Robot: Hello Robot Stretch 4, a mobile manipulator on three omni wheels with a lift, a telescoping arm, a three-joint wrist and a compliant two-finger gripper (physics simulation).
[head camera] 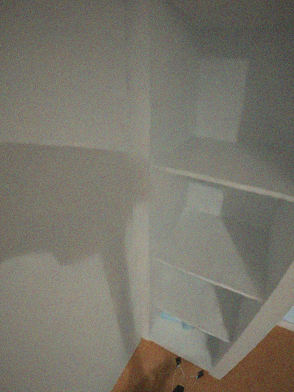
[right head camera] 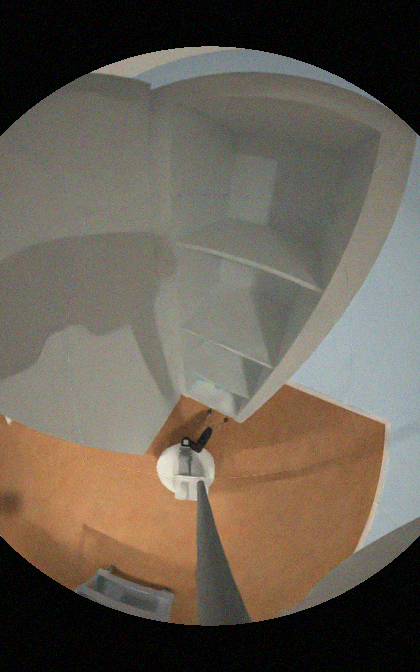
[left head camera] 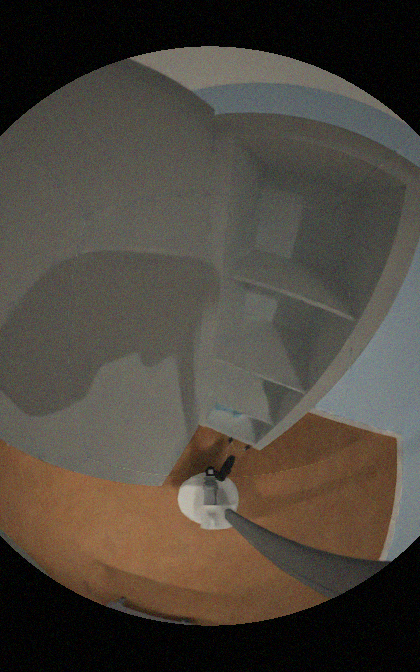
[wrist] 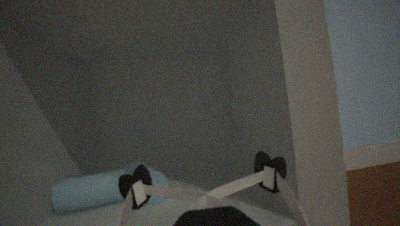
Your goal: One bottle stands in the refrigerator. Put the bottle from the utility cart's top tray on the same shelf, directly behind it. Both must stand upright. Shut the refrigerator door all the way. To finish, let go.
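Places are measured from the robot's base along level axes (x ahead, y left, z up), in millimetres.
Pixels of known places: gripper, fingertip midpoint: (head camera: 190,363) (left head camera: 239,440) (wrist: 202,172).
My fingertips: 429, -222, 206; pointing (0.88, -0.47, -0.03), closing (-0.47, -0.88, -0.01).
Observation:
For each thing: its top centre in the pictures, then the offset to it from my fingertips, as dx, dy, dz.
- light-blue cylindrical bottle at its top centre: (wrist: 90,174) (head camera: 171,312) (left head camera: 224,404) +323, +101, -37
- second light-blue shape at its top centre: (wrist: 141,165) +306, -9, -37
The refrigerator (head camera: 255,335) (left head camera: 345,350) (right head camera: 320,345) (wrist: 310,100) stands open, its door (head camera: 60,200) (left head camera: 100,300) (right head camera: 75,280) swung wide to the left. A light-blue cylindrical bottle (wrist: 85,192) lies on its side in the lowest compartment. A second light-blue shape (wrist: 159,180) adjoins it, partly hidden by my left finger. Blue also shows low inside in the head views. No upright bottle shows. My gripper (head camera: 189,367) (left head camera: 239,444) (right head camera: 218,416) (wrist: 202,172) is open and empty, low in front of the refrigerator's bottom opening.
A grey utility cart (right head camera: 166,602) stands at the lower left edge of the right head view, behind my base. Blue walls (left head camera: 370,370) (right head camera: 360,320) stand right of the refrigerator. The shelves above the lowest compartment show no bottle.

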